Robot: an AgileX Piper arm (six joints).
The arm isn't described. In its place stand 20 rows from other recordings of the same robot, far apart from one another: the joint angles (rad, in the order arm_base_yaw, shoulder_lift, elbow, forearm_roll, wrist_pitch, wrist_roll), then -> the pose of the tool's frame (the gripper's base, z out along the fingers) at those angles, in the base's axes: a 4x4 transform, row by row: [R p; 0 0 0 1], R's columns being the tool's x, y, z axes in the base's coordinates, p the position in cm.
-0.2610 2.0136 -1.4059 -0.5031 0.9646 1.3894 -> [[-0.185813 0.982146 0.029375 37.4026], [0.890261 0.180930 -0.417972 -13.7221], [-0.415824 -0.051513 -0.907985 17.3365], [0 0 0 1]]
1.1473 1.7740 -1.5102 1.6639 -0.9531 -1.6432 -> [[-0.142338 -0.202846 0.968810 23.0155], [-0.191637 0.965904 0.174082 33.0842], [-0.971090 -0.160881 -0.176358 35.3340], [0 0 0 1]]
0.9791 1.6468 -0.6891 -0.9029 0.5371 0.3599 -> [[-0.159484 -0.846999 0.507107 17.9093], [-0.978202 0.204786 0.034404 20.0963], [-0.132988 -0.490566 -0.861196 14.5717], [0 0 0 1]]
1.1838 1.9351 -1.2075 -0.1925 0.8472 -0.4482 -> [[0.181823 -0.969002 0.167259 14.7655], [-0.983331 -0.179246 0.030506 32.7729], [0.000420 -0.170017 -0.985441 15.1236], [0 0 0 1]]
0.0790 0.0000 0.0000 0.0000 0.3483 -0.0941 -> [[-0.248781 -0.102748 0.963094 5.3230], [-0.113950 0.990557 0.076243 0.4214], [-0.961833 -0.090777 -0.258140 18.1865], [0 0 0 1]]
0.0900 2.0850 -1.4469 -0.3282 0.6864 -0.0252 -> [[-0.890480 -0.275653 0.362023 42.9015], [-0.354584 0.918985 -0.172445 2.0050], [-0.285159 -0.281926 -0.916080 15.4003], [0 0 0 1]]
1.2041 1.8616 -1.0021 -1.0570 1.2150 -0.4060 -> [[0.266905 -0.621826 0.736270 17.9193], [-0.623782 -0.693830 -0.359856 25.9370], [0.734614 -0.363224 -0.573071 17.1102], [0 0 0 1]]
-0.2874 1.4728 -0.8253 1.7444 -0.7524 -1.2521 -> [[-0.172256 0.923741 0.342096 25.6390], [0.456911 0.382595 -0.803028 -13.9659], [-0.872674 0.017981 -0.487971 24.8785], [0 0 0 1]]
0.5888 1.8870 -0.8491 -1.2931 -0.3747 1.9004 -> [[-0.922105 -0.214322 0.322163 26.8923], [0.044435 0.768430 0.638389 21.8107], [-0.384380 0.602977 -0.699050 12.4489], [0 0 0 1]]
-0.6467 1.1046 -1.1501 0.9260 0.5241 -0.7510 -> [[-0.133971 0.254914 0.957638 20.9406], [0.221049 0.949689 -0.221874 -11.2499], [-0.966017 0.181960 -0.183580 43.0886], [0 0 0 1]]
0.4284 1.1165 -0.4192 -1.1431 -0.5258 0.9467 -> [[-0.224201 -0.795039 0.563601 16.8523], [-0.237956 0.605479 0.759455 12.2650], [-0.945046 0.036158 -0.324933 23.8487], [0 0 0 1]]
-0.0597 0.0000 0.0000 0.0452 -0.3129 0.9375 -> [[0.276452 -0.282471 0.918577 4.9133], [0.815659 0.574424 -0.068838 -0.4205], [-0.508208 0.768276 0.389201 24.0773], [0 0 0 1]]
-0.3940 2.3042 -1.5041 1.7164 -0.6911 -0.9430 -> [[0.034552 0.970086 0.240292 41.1341], [0.597761 0.172627 -0.782868 -23.3161], [-0.800929 0.170687 -0.573915 10.7353], [0 0 0 1]]
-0.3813 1.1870 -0.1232 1.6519 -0.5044 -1.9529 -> [[-0.918361 0.310343 0.245562 10.4639], [0.098639 0.780428 -0.617416 -8.9178], [-0.383254 -0.542788 -0.747327 13.5847], [0 0 0 1]]
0.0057 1.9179 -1.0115 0.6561 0.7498 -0.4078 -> [[-0.993372 0.051418 0.102803 32.9005], [0.089916 0.904759 0.416324 3.9708], [-0.071606 0.422809 -0.903386 12.5029], [0 0 0 1]]
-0.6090 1.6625 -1.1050 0.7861 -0.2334 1.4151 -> [[0.706816 -0.200221 0.678470 30.6006], [0.488261 -0.555925 -0.672717 -23.1576], [0.511871 0.806758 -0.295177 27.9788], [0 0 0 1]]
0.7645 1.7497 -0.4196 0.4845 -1.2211 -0.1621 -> [[-0.050450 -0.306425 0.950557 22.3501], [-0.028059 0.951828 0.305346 15.9177], [-0.998332 -0.011267 -0.056617 15.8560], [0 0 0 1]]
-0.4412 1.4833 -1.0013 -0.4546 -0.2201 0.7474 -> [[-0.067225 0.377165 0.923703 31.3470], [0.359540 0.872755 -0.330196 -13.8387], [-0.930705 0.309911 -0.194277 31.3866], [0 0 0 1]]
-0.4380 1.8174 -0.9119 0.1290 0.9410 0.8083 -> [[-0.224373 0.966942 -0.121164 25.5051], [0.954728 0.243035 0.171545 -10.9004], [0.195321 -0.077189 -0.977697 13.0444], [0 0 0 1]]
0.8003 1.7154 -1.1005 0.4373 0.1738 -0.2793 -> [[-0.550274 -0.679550 0.485191 25.7709], [-0.349820 0.715248 0.605018 27.5075], [-0.758172 0.163196 -0.631302 23.2171], [0 0 0 1]]
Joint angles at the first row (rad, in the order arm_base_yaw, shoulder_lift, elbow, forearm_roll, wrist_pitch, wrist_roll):
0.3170, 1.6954, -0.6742, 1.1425, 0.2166, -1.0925
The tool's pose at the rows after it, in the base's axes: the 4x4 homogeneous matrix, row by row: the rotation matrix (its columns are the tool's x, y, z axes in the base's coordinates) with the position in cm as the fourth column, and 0 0 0 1 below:
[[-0.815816 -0.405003 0.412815 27.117], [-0.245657 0.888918 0.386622 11.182], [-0.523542 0.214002 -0.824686 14.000], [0 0 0 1]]
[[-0.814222 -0.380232 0.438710 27.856], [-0.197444 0.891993 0.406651 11.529], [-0.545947 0.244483 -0.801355 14.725], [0 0 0 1]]
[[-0.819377 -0.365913 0.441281 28.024], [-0.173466 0.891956 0.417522 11.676], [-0.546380 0.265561 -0.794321 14.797], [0 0 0 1]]
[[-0.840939 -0.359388 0.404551 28.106], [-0.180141 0.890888 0.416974 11.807], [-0.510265 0.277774 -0.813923 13.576], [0 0 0 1]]
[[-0.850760 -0.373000 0.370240 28.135], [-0.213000 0.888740 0.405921 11.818], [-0.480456 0.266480 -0.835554 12.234], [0 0 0 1]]
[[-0.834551 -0.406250 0.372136 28.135], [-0.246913 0.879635 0.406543 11.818], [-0.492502 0.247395 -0.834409 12.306], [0 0 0 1]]
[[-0.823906 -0.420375 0.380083 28.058], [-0.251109 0.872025 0.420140 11.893], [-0.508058 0.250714 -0.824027 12.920], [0 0 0 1]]
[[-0.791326 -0.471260 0.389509 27.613], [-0.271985 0.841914 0.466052 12.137], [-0.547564 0.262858 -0.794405 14.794], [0 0 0 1]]
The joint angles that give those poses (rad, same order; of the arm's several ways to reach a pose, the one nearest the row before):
0.3170, 1.6954, -0.7046, 1.1474, 0.2649, -1.1125
0.3170, 1.6954, -0.7339, 1.1997, 0.2712, -1.1186
0.3170, 1.6995, -0.7402, 1.2358, 0.2780, -1.1295
0.3170, 1.7422, -0.7427, 1.2447, 0.2891, -1.1370
0.3170, 1.7864, -0.7428, 1.2468, 0.2891, -1.1685
0.3170, 1.7840, -0.7427, 1.2469, 0.2891, -1.2074
0.3170, 1.7640, -0.7428, 1.2469, 0.3006, -1.2138
0.3170, 1.7014, -0.7428, 1.2217, 0.3491, -1.2137

